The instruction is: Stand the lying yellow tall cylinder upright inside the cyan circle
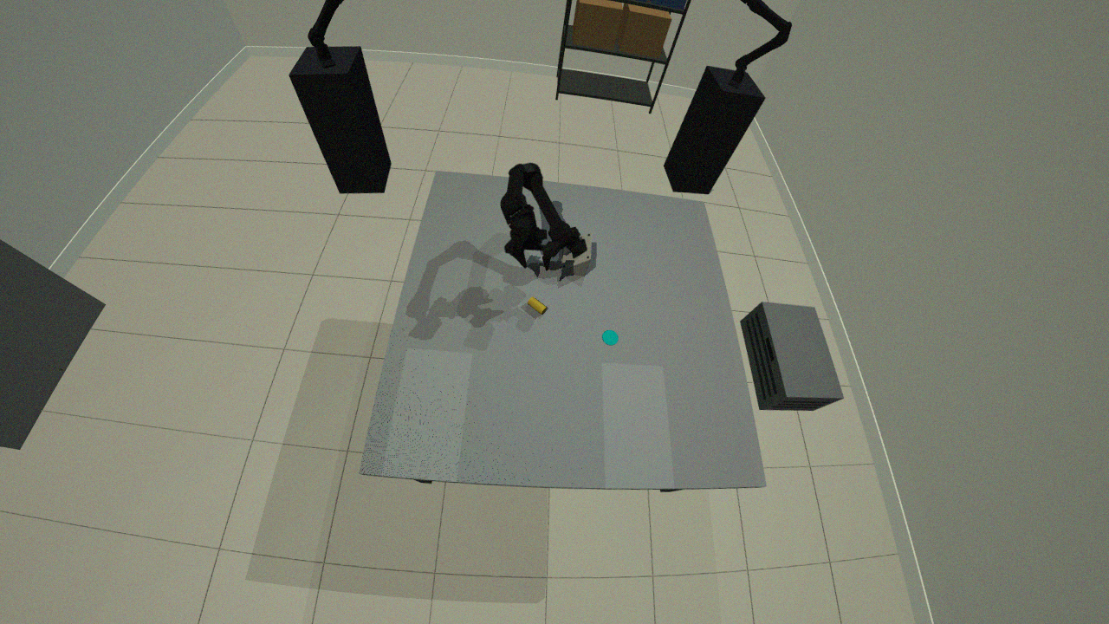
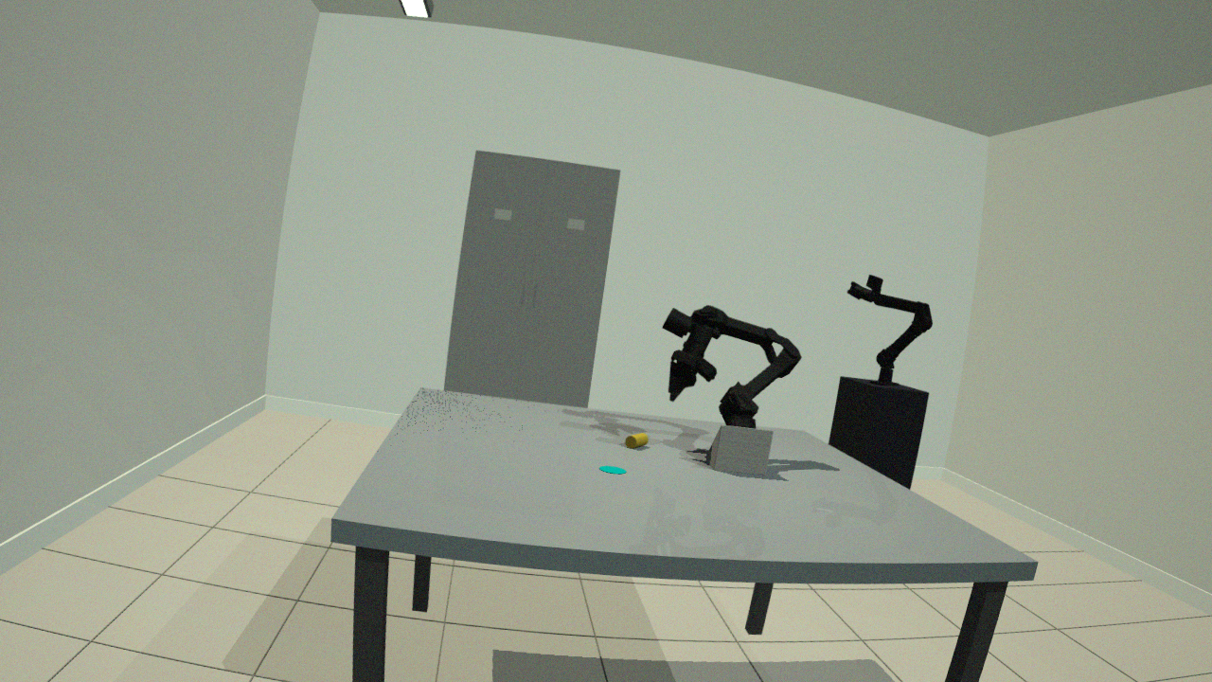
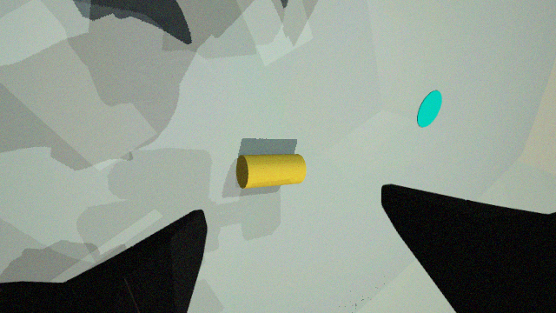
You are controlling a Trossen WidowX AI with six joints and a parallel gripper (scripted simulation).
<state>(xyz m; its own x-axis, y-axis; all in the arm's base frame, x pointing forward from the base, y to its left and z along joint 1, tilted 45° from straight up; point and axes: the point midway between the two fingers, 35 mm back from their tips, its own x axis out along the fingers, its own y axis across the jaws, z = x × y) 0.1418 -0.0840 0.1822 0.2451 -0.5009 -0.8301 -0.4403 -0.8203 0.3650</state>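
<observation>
My gripper tip is 8 cm short of the yellow tall cylinder, 1 cm to the right of it and 12 cm above it. From my gripper tip the other things lie so: cyan circle 20 cm ahead, 27 cm to the left, 14 cm below.
</observation>
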